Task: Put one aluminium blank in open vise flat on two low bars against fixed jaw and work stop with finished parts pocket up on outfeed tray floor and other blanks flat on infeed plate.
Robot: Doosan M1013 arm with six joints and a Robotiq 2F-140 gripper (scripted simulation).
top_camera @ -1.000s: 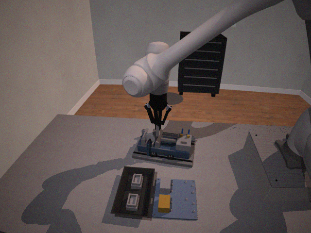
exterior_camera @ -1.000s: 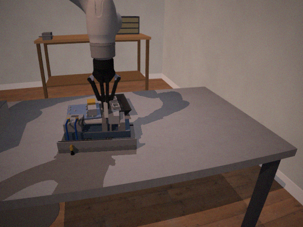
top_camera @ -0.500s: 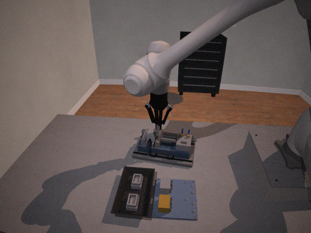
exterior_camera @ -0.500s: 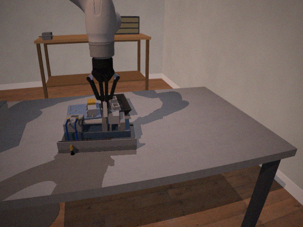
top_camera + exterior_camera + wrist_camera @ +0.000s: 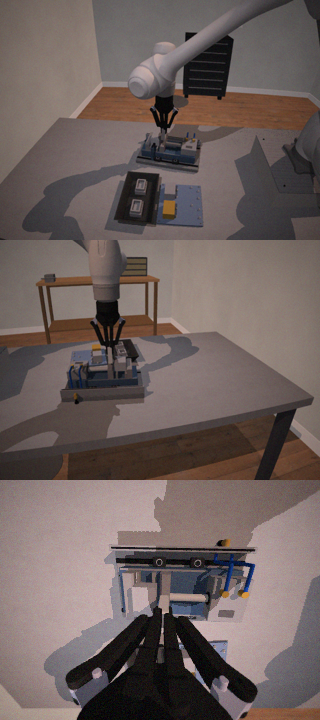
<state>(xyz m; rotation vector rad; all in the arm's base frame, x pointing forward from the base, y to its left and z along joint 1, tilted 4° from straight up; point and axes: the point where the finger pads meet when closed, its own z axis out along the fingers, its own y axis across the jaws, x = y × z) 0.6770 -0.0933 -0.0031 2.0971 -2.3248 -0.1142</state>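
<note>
My hand is 10 cm above the blue vise and 3 cm past it. Round my hand: brass blank: 33 cm to the left, 11 cm below, 6 cm behind; then aluminium blank: 24 cm to the left, 11 cm below, 5 cm behind; then infeed plate: 29 cm to the left, 13 cm below, 10 cm behind.
</note>
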